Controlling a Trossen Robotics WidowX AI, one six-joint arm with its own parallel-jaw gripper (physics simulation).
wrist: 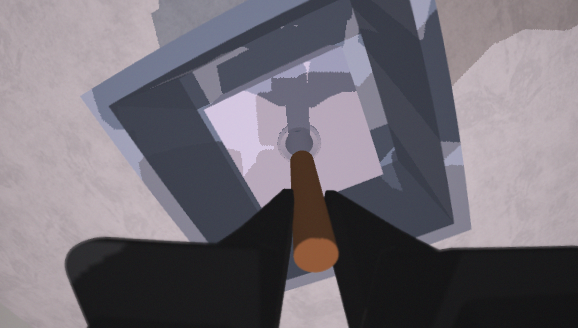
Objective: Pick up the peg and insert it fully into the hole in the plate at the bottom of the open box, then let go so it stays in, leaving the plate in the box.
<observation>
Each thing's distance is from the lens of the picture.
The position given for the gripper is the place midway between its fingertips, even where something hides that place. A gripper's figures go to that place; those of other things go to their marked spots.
gripper (308,199): 11 cm
blue-grey box (153,111): 17 cm
brown peg (315,250): 8 cm
pale plate (315,94): 16 cm
The marked spots on the blue-grey box and the brown peg are 13 cm apart.
</observation>
